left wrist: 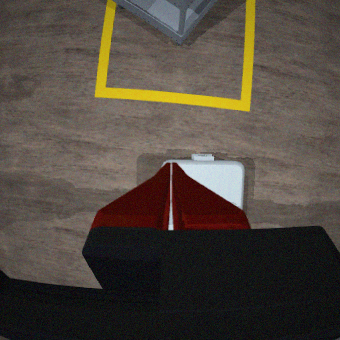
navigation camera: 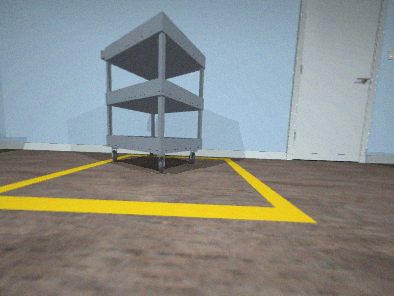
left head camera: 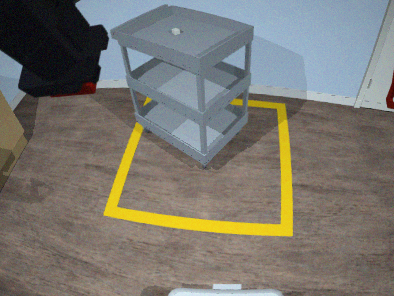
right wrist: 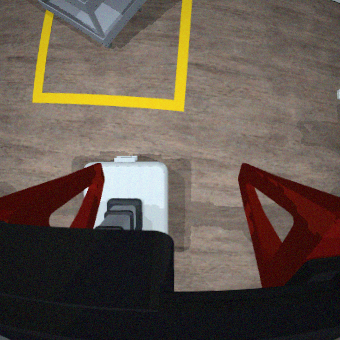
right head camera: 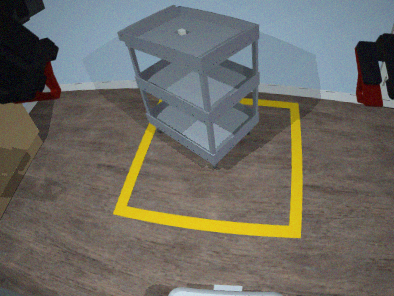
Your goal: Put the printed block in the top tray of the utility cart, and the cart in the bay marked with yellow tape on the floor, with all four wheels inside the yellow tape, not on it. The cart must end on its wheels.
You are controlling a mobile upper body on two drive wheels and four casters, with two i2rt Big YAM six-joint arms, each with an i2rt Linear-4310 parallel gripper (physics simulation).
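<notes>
The grey utility cart [left head camera: 202, 90] [right head camera: 205, 64] [navigation camera: 161, 115] stands upright, turned cornerwise, in the taped area. The small white block [left head camera: 175, 31] [right head camera: 182, 32] lies in its top tray. In the navigation view the front wheel [navigation camera: 161, 165] and right wheel [navigation camera: 192, 157] are inside the yellow tape [left head camera: 286, 170] [right head camera: 296, 170] [navigation camera: 130, 207]; the left wheel [navigation camera: 115, 155] is very close to the left strip, contact unclear. The rear wheel is mostly hidden. My left gripper [left wrist: 170, 169] is shut and empty, left of the cart. My right gripper [right wrist: 170, 170] is open and empty, right of it.
A blue wall [navigation camera: 260, 75] rises behind the cart, with a white door [navigation camera: 330, 80] at the right. A tan box [left head camera: 10, 135] [right head camera: 17, 150] stands at the left edge. My white base [left head camera: 225, 292] [left wrist: 215, 180] [right wrist: 145, 180] is outside the near tape strip.
</notes>
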